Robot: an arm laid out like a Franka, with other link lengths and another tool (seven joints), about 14 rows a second.
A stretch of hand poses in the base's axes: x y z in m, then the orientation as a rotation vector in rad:
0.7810 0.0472 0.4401 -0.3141 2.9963 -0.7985
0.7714 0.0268 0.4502 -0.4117 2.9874 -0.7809
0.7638 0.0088 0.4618 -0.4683 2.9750 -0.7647
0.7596 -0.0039 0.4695 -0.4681 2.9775 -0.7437
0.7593 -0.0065 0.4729 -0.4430 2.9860 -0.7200
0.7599 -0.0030 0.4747 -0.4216 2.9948 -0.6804
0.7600 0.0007 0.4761 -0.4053 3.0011 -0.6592
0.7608 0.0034 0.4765 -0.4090 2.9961 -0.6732
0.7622 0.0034 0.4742 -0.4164 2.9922 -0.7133
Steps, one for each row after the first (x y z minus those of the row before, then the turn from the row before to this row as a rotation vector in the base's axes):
-0.0096 -0.0204 0.0101 0.0088 0.0156 0.0614
-0.0076 -0.0180 0.0116 0.0086 0.0029 0.0381
-0.0042 -0.0127 0.0077 0.0138 -0.0006 0.0005
-0.0003 -0.0026 0.0034 0.0164 -0.0025 -0.0158
0.0006 0.0035 0.0018 0.0266 -0.0027 -0.0128
0.0001 0.0037 0.0014 0.0144 -0.0010 -0.0103
0.0008 0.0027 0.0004 -0.0093 -0.0020 0.0028
0.0014 0.0000 -0.0023 -0.0264 0.0035 0.0031

